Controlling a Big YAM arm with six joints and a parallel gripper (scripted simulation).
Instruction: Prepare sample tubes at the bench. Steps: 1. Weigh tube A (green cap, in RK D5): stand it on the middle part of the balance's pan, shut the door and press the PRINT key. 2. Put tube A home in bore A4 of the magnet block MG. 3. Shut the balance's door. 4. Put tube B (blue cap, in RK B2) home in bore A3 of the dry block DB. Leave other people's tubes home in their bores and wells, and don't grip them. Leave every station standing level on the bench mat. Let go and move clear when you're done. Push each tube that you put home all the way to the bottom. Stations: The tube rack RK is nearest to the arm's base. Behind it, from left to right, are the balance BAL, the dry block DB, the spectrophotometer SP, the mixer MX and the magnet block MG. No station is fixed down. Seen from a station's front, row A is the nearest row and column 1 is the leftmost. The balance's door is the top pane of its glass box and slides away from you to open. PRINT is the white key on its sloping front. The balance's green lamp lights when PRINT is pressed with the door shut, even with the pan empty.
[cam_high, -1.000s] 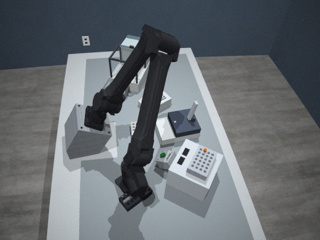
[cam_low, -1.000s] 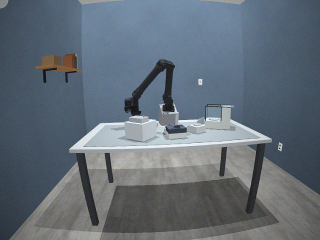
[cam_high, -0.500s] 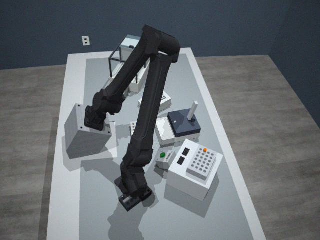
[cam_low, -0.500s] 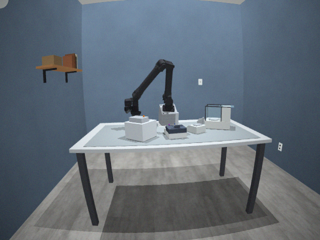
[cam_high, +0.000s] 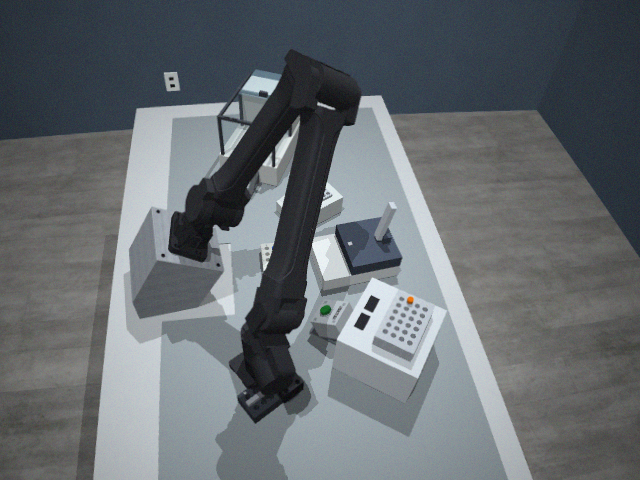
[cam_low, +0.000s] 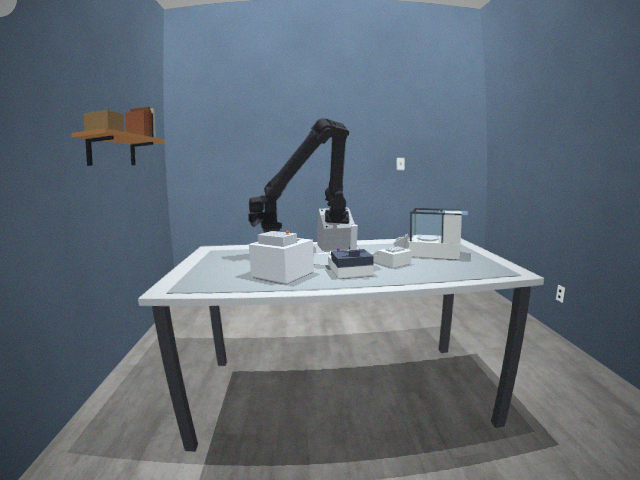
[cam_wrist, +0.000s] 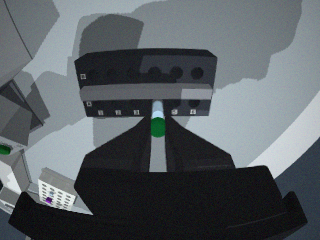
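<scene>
The black magnet block lies 20 mm ahead of my hand and 60 mm below it. The rest, counted from my hand: white tube rack 50 mm ahead, 340 mm to the left, 60 mm below; then dry block DB 140 mm ahead, 540 mm to the left, 50 mm below; then tube B 40 mm ahead, 370 mm to the left, 50 mm below.
</scene>
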